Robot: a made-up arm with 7 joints. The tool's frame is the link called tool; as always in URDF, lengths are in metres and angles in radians. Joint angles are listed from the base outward.
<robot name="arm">
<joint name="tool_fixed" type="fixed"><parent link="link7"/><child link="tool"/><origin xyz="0 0 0" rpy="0 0 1.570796"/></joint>
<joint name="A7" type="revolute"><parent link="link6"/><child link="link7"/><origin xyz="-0.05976 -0.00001 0.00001" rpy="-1.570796 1.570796 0"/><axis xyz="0 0 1"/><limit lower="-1.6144" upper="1.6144"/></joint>
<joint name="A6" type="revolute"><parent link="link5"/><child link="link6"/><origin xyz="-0.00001 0.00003 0.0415" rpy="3.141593 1.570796 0"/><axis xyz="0 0 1"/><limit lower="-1.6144" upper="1.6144"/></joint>
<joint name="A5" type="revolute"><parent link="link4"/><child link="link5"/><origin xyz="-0.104 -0.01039 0.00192" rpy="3.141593 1.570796 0"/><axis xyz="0 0 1"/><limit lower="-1.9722" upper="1.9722"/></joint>
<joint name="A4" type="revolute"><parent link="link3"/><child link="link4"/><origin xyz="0 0.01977 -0.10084" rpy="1.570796 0 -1.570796"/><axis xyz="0 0 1"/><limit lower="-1.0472" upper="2.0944"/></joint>
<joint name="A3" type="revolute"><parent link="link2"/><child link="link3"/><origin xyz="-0.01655 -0.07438 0.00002" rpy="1.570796 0 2.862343"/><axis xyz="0 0 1"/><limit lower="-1.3" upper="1.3"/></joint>
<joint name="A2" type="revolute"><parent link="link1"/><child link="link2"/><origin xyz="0.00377 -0.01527 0.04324" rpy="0.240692 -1.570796 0"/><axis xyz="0 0 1"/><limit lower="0" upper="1.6"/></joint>
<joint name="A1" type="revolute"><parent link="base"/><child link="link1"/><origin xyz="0 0 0" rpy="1.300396 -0.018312 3.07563"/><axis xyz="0 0 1"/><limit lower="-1.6" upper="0.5"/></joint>
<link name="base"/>
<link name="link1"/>
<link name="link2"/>
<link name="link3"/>
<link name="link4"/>
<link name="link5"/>
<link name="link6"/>
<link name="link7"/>
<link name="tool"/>
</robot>
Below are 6 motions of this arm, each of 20 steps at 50 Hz.
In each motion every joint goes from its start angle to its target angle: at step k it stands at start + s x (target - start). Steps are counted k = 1, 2, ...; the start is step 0. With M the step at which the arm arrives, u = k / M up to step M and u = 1 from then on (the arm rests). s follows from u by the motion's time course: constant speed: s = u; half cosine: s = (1 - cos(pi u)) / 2; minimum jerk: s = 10 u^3 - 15 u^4 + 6 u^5.
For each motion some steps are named. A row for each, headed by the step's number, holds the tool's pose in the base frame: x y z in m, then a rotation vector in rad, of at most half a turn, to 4 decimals.
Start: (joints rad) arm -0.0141 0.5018 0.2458 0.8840 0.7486 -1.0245 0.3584
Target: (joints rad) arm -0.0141 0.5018 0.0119 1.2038 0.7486 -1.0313 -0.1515
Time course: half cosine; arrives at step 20
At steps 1, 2, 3, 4, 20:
1: 0.0916 0.1964 -0.2881 0.9036 0.0706 -0.1727
2: 0.0907 0.1960 -0.2889 0.9012 0.0808 -0.1853
3: 0.0892 0.1954 -0.2904 0.8971 0.0975 -0.2060
4: 0.0872 0.1946 -0.2923 0.8914 0.1203 -0.2342
20: 0.0345 0.1813 -0.3241 0.7010 0.6076 -0.8565

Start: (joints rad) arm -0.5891 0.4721 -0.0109 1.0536 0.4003 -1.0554 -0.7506
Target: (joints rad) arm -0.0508 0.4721 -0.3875 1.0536 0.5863 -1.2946 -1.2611
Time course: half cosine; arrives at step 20
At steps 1, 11, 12, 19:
1: 0.2452 0.1371 -0.2291 0.7922 0.0038 -1.1198
11: 0.1417 0.1259 -0.2956 0.6634 0.3273 -1.7863
12: 0.1258 0.1241 -0.3017 0.6283 0.3619 -1.8759
19: 0.0515 0.1153 -0.3191 0.4213 0.4767 -2.2700

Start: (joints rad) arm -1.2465 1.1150 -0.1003 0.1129 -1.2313 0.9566 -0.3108
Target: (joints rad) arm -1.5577 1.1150 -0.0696 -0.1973 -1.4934 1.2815 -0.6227
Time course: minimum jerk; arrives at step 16
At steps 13, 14, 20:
13: 0.2208 0.0688 0.1508 0.2471 0.1418 -1.3523
14: 0.2179 0.0670 0.1522 0.2609 0.1448 -1.3735
20: 0.2165 0.0662 0.1528 0.2678 0.1464 -1.3838

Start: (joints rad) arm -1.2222 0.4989 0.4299 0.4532 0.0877 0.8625 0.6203
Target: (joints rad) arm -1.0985 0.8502 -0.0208 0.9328 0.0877 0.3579 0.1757
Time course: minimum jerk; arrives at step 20
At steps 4, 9, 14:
4: 0.3418 0.1719 -0.0038 0.1523 0.2330 0.9992
9: 0.3442 0.1923 -0.0217 0.3539 0.2173 0.8835
14: 0.3352 0.2272 -0.0464 0.6009 0.2722 0.7300

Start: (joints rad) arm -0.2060 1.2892 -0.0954 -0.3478 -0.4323 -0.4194 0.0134
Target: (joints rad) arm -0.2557 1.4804 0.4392 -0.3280 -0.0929 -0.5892 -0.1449
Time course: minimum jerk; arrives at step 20
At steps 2, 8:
2: 0.2097 0.1273 -0.0436 0.7186 -0.5351 -0.5624
8: 0.2090 0.1336 -0.0034 0.9452 -0.7071 -0.5570

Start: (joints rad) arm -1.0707 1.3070 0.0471 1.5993 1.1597 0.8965 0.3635
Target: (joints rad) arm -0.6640 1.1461 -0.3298 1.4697 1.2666 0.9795 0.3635
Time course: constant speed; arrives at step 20
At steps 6, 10, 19, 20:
6: 0.1353 0.3838 -0.0322 2.0020 1.6004 1.5076
10: 0.1369 0.3817 -0.0446 2.2063 1.6045 1.4146
19: 0.1362 0.3747 -0.0795 -2.4408 -1.4284 -1.0405
20: 0.1356 0.3738 -0.0840 -2.4533 -1.4002 -0.9930

